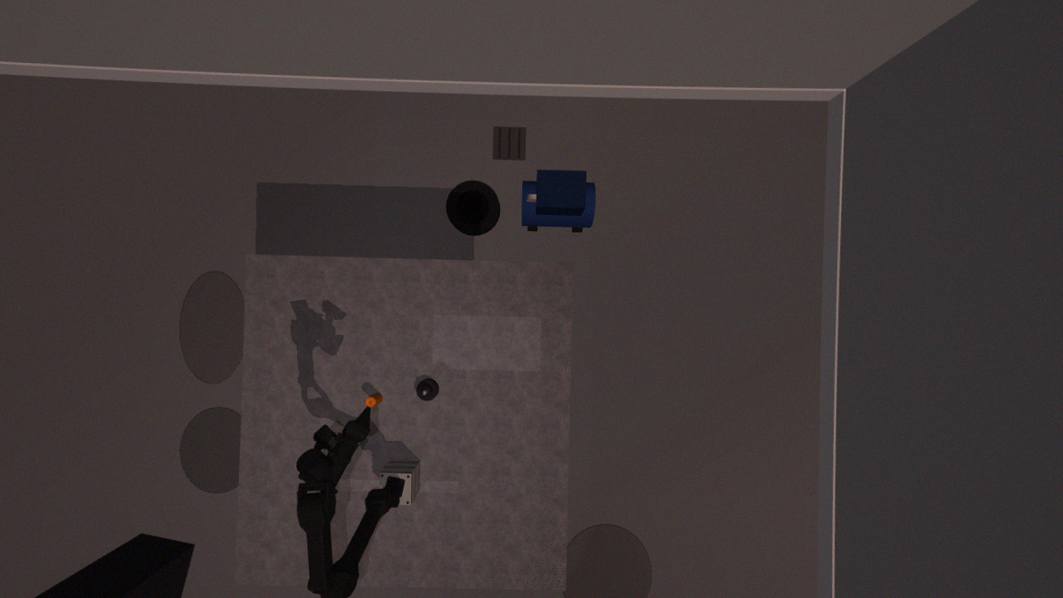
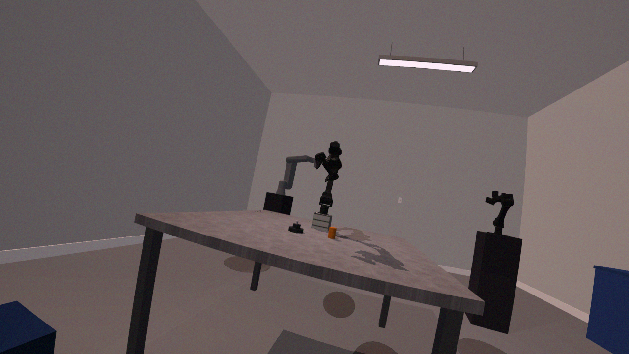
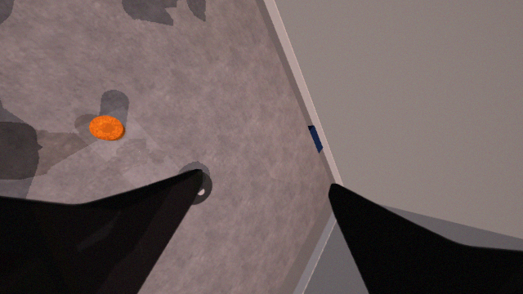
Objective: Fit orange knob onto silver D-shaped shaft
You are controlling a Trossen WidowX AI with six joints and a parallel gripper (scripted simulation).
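My gripper tip is now 29 cm above the orange knob, 10 cm to the right of it and 8 cm past it. Round my gripper tip: round pedestal: 31 cm below, 9 cm to the right.
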